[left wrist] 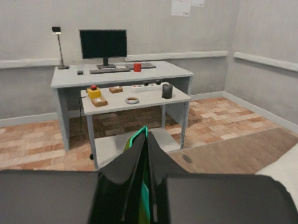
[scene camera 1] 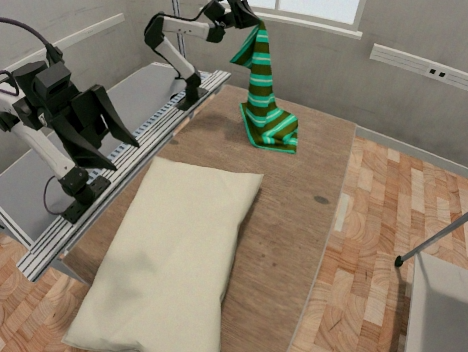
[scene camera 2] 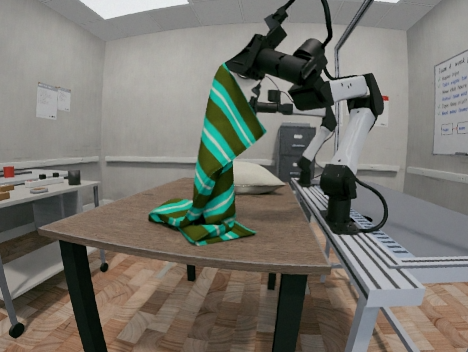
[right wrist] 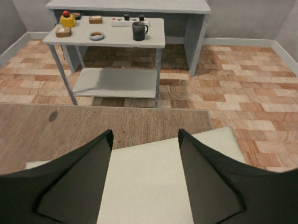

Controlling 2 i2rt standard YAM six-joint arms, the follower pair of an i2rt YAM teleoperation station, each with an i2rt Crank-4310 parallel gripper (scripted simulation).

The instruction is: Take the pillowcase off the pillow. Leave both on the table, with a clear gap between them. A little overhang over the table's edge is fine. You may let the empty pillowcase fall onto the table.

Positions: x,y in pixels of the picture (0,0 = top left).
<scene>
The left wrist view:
my left gripper: 146,134
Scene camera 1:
my right gripper: 128,156
striped pillowcase: 269,127
cream pillow: 165,274
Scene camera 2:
my left gripper: 223,66
striped pillowcase: 230,126
cream pillow: 249,178
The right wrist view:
my right gripper: 145,131
</scene>
